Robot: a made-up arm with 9 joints. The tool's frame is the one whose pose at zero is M. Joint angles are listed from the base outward.
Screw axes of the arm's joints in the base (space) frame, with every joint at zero. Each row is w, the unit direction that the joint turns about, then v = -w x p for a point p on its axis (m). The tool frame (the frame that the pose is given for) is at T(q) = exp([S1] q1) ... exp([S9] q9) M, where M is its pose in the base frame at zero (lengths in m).
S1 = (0, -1, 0, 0.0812, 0, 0)
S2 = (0, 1, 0, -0.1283, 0, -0.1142)
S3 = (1, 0, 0, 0, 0.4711, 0.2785)
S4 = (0, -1, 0, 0.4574, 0, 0.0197)
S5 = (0, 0, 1, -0.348, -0.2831, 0)
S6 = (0, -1, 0, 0.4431, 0, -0.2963)
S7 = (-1, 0, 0, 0, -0.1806, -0.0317)
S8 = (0, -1, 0, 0.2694, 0, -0.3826)
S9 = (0, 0, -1, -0.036, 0.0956, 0)
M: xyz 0.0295 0.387 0.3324 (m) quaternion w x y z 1 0 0 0
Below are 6 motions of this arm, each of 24 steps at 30 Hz.
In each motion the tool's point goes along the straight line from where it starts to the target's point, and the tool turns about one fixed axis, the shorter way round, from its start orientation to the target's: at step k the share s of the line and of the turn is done. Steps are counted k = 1, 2, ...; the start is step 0. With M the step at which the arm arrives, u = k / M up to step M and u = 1 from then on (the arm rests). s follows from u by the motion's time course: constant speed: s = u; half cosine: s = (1 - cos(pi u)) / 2; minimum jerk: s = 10 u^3 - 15 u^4 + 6 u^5.
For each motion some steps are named. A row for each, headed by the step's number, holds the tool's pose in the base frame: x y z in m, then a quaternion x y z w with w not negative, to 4 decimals.
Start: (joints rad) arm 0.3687 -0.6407 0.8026 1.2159 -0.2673 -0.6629 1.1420 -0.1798 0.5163
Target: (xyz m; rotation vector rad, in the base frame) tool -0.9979 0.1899 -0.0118 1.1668 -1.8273 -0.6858
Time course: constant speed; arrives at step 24
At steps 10, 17, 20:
10: -0.7114 0.2085 0.5387 0.3351 -0.5728 -0.3960 0.6347
17: -0.8546 0.1992 0.2635 0.4056 -0.6594 -0.3392 0.5344
20: -0.9160 0.1952 0.1455 0.4327 -0.6915 -0.3121 0.4870

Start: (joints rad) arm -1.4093 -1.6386 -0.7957 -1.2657 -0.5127 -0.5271 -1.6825 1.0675 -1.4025
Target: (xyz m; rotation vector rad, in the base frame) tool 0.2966 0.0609 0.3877 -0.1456 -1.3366 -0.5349
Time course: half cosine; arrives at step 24
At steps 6, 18, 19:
6: 0.3334 -0.0350 -0.1158 -0.3040 -0.2263 -0.2955 0.8770
18: 0.3029 0.0444 0.3013 -0.1100 -0.5530 -0.2578 0.7846
19: 0.3011 0.0493 0.3268 -0.0973 -0.5706 -0.2541 0.7748

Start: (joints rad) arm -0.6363 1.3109 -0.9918 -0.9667 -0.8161 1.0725 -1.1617 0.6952 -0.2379
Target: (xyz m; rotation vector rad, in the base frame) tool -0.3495 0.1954 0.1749 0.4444 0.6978 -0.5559
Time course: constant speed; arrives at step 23
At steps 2, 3, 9, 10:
2: -0.5213 -0.5215 0.1115 -0.0462 0.3982 0.2900 0.8690
3: -0.5131 -0.4874 0.1145 -0.0334 0.3987 0.2644 0.8775
9: -0.4640 -0.2826 0.1326 0.0434 0.3939 0.1064 0.9119
10: -0.4558 -0.2484 0.1356 0.0562 0.3919 0.0796 0.9148

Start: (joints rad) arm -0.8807 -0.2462 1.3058 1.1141 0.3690 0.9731 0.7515 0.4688 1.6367
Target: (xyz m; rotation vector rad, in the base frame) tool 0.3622 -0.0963 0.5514 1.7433 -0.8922 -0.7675
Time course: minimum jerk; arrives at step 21
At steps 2, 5, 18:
2: 0.7233 -0.4213 0.7594 -0.2536 0.5445 0.7959 0.0760
5: 0.6928 -0.3938 0.7419 -0.3085 0.5470 0.7779 0.0227
18: 0.3707 -0.1039 0.5563 0.7147 -0.3770 -0.3332 0.4859

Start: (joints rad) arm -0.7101 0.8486 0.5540 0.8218 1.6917 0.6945 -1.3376 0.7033 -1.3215
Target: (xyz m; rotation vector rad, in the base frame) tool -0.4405 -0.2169 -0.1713 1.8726 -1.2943 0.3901
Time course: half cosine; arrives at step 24
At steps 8, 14, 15, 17, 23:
8: -0.3674 -0.2493 -0.0949 0.7466 -0.5557 0.2231 0.2897
14: -0.4044 -0.2329 -0.1336 0.7459 -0.5352 0.1889 0.3484
15: -0.4104 -0.2302 -0.1399 0.7455 -0.5316 0.1832 0.3579
17: -0.4214 -0.2254 -0.1514 0.7444 -0.5249 0.1727 0.3750
23: -0.4401 -0.2171 -0.1709 0.7417 -0.5129 0.1549 0.4035

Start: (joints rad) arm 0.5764 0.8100 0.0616 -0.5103 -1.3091 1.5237 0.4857 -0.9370 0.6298
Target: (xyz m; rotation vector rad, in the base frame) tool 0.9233 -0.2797 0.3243 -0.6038 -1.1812 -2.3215
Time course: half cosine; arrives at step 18
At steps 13, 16, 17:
13: 0.9166 -0.2942 0.1987 -0.2701 -0.3709 -0.8468 0.2690
16: 0.9222 -0.2821 0.3031 -0.2283 -0.4200 -0.8454 0.2382
17: 0.9230 -0.2803 0.3190 -0.2219 -0.4273 -0.8448 0.2334

